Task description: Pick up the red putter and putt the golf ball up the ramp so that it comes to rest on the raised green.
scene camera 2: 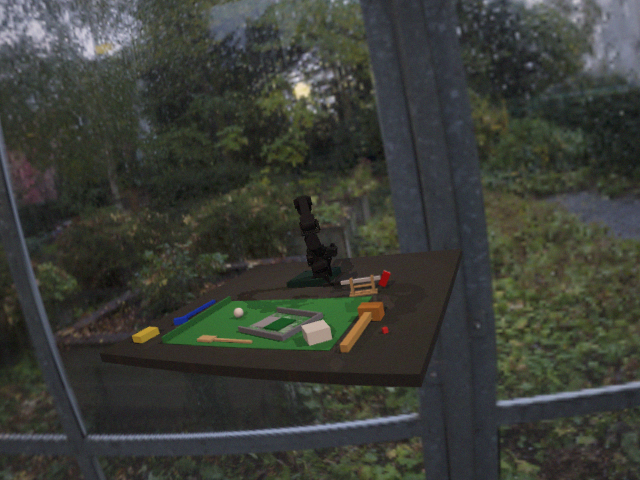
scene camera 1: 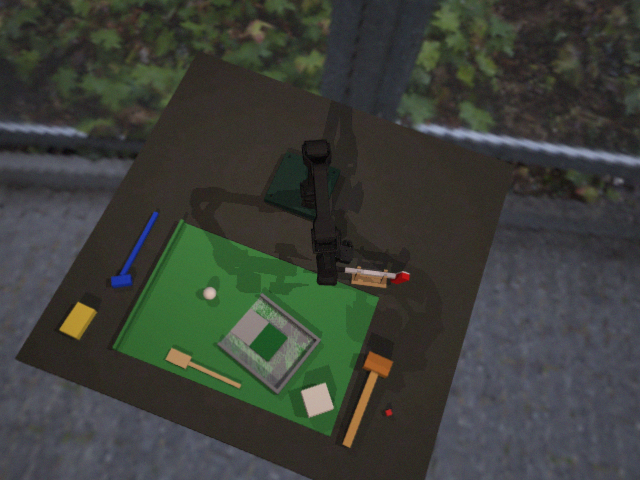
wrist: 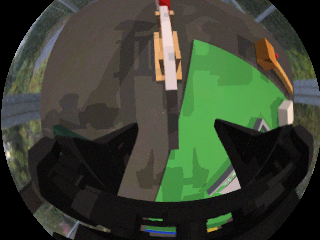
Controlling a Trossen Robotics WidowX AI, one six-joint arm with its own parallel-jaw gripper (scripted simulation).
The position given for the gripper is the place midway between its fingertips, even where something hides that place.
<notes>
The gripper point(wrist: 176, 124) is open, holding nothing. Further things: an orange mallet point(scene camera 1: 377, 365), a white cube point(scene camera 1: 316, 400), a yellow block point(scene camera 1: 76, 323) and a wooden rack point(wrist: 159, 51).
The orange mallet shows as well in scene camera 2 point(scene camera 2: 368, 311) and in the wrist view point(wrist: 266, 58).
</notes>
